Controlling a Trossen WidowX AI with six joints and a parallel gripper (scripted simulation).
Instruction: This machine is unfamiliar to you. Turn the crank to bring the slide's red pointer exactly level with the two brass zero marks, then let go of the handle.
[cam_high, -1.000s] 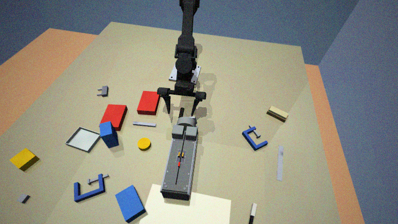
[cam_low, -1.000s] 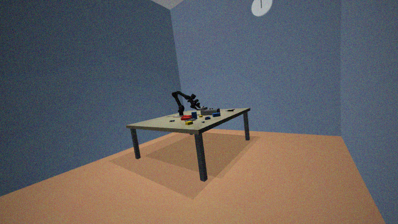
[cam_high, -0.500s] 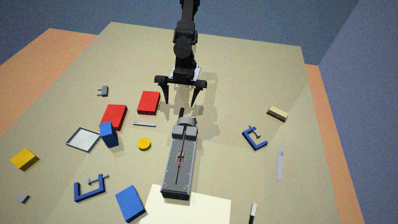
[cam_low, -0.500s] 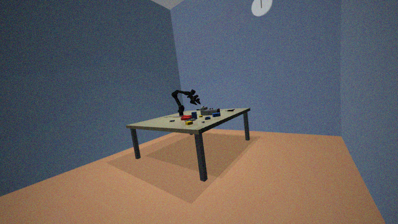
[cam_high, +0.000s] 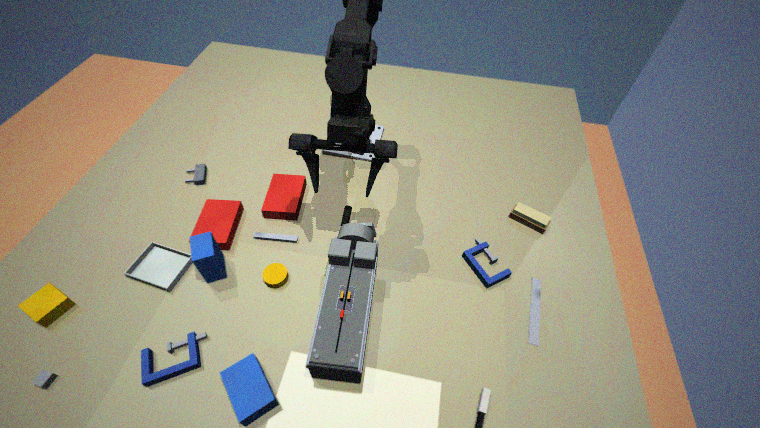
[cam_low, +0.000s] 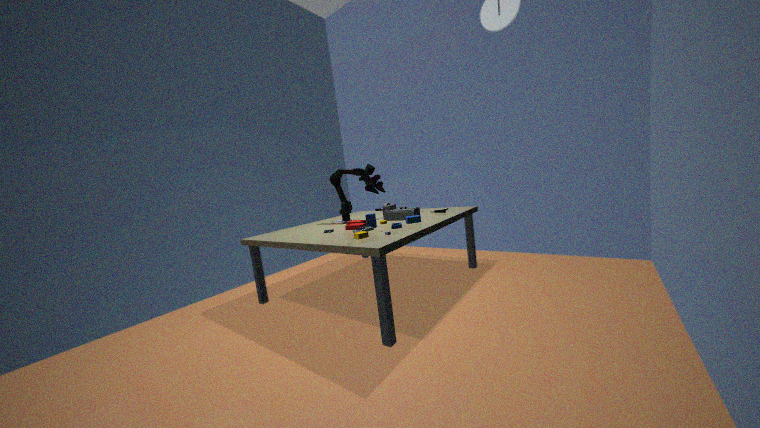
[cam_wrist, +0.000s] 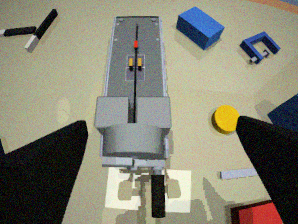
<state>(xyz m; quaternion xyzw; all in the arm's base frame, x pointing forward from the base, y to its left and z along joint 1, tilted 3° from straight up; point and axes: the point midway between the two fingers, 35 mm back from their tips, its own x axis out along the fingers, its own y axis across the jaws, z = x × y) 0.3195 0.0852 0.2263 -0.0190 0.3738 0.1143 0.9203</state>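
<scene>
Now: gripper tip 120 mm above the dark crank handle, 50 mm past it and 10 mm to the left of it. Round my gripper tip: red pointer: 160 mm ahead, 120 mm below, 60 mm to the left; then grey strip: 410 mm to the left, 210 mm below; then grey tray: 360 mm to the right, 200 mm below, 150 mm ahead.
</scene>
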